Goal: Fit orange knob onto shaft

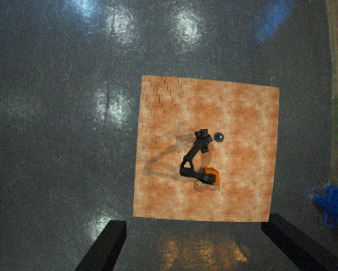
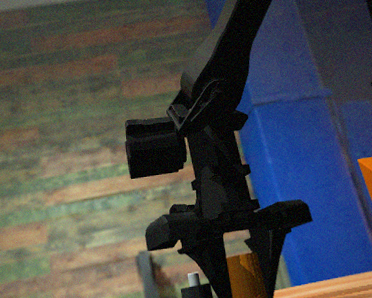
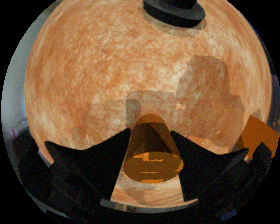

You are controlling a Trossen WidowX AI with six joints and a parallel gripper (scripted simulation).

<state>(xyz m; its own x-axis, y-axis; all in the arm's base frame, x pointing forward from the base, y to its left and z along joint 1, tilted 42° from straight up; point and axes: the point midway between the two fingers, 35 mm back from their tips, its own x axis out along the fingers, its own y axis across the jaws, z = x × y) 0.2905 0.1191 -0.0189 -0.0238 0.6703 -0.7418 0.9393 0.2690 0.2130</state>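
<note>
Now: gripper tip 30 mm below the orange knob. Also, from my gripper tip: dark round pedestal: 40 mm ahead, 170 mm to the right, 20 mm above.
</note>
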